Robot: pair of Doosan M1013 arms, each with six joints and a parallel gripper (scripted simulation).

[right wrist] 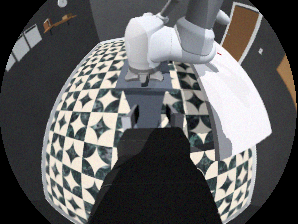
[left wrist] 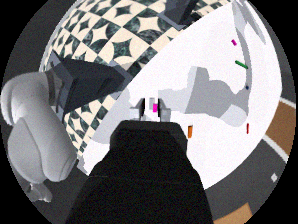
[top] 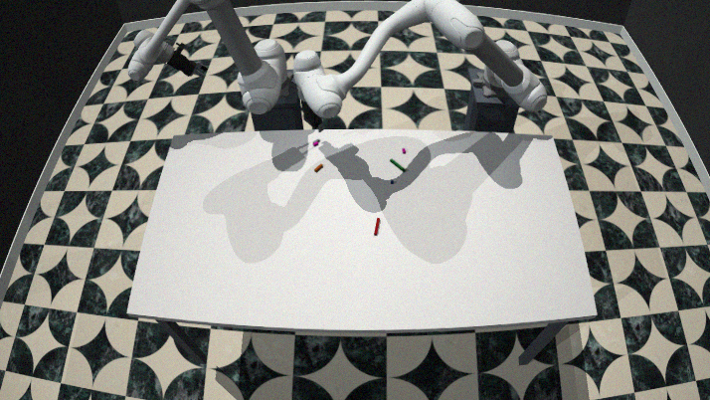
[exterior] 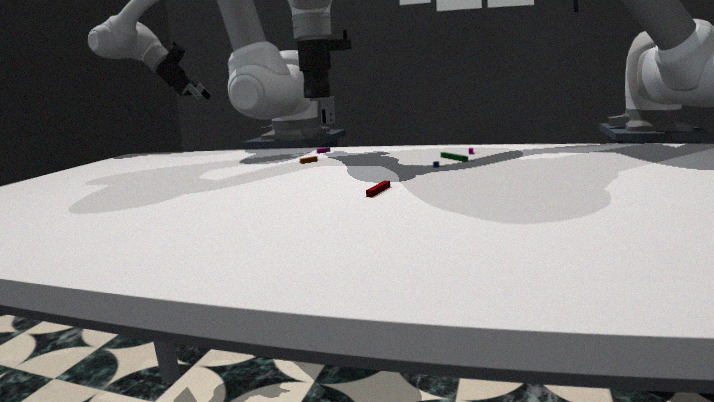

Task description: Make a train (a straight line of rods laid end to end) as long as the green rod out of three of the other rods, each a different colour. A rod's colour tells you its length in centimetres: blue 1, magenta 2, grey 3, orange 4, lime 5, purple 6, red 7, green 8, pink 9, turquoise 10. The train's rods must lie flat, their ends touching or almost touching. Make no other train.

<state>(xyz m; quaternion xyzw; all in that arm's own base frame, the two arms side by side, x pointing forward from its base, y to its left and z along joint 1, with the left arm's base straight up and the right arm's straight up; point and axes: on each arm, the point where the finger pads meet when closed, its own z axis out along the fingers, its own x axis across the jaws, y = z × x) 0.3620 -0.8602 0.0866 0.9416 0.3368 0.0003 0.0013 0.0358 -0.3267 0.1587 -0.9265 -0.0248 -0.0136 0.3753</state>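
Right now the grey rod is 8 cm below my left hand, 1 cm to the right of it and 1 cm ahead of it. Also, from my left hand: green rod 32 cm to the left, 15 cm ahead, 8 cm below; blue rod 29 cm to the left, 23 cm ahead, 8 cm below; orange rod 16 cm ahead, 8 cm below.
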